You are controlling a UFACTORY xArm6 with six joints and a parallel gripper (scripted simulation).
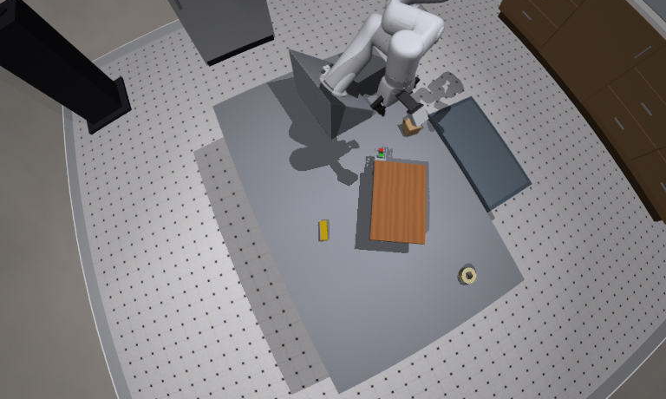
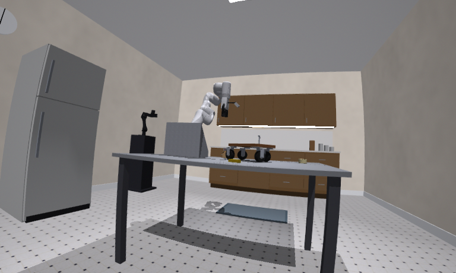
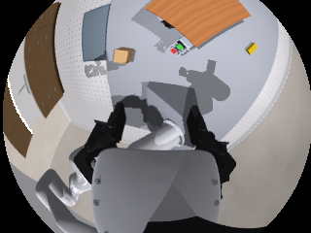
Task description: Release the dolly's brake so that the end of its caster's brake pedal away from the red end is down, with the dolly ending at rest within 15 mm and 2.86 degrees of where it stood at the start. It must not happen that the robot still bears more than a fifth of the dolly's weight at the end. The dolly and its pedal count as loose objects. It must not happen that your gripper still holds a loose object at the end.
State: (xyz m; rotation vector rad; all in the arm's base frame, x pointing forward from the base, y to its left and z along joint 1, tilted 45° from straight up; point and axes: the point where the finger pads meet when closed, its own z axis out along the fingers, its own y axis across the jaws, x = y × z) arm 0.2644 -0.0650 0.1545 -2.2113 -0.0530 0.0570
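My gripper is now 280 mm above the brake pedal, 40 mm short of it and 20 mm to the left of it. Round my hand: yellow block: 370 mm to the right, 350 mm below, 180 mm ahead; brown block: 330 mm below, 200 mm to the left, 10 mm behind.
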